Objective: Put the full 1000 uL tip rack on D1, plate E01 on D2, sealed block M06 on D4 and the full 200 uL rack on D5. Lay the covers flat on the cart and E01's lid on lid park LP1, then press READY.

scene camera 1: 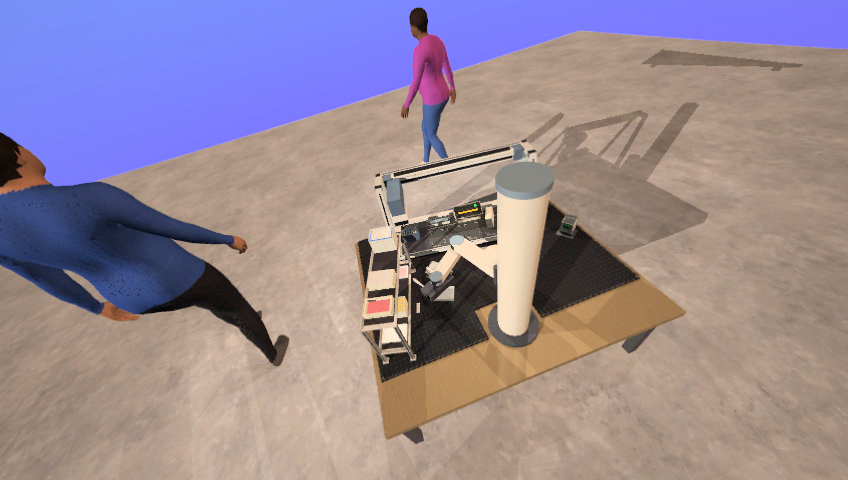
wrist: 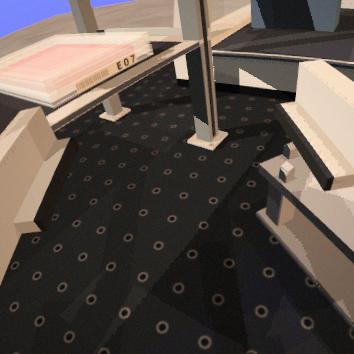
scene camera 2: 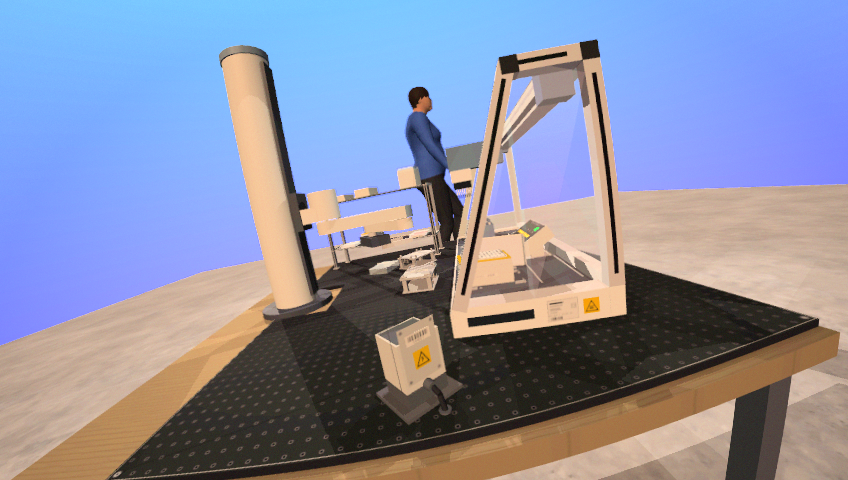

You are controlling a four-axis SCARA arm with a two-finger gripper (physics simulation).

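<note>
My gripper [scene camera 1: 429,291] [scene camera 2: 374,240] [wrist: 170,105] is open and empty. Its two fingers stand apart above the black mat in the wrist view, between the cart [scene camera 1: 378,327] [wrist: 202,95] and a raised pale stand [wrist: 320,192]. A clear-covered pink plate marked E07 [wrist: 75,65] lies on a cart shelf at the upper left. A white box with a blue edge [scene camera 1: 381,235] stands on the cart's top end. A rack with a yellow rim [scene camera 2: 491,274] stands inside the machine. The control panel [scene camera 1: 467,209] [scene camera 2: 532,230] shows a green light. Labels E01, M06 and LP1 are not readable.
A red-topped item [scene camera 1: 378,306] and a pale box [scene camera 1: 380,278] are on the cart. The machine's frame [scene camera 1: 455,166] [scene camera 2: 538,315] rises behind the arm. Low stands [scene camera 2: 419,278] stand near it. The arm's column [scene camera 1: 522,261] [scene camera 2: 267,178] and two walking people [scene camera 1: 433,71] [scene camera 1: 101,237] also show.
</note>
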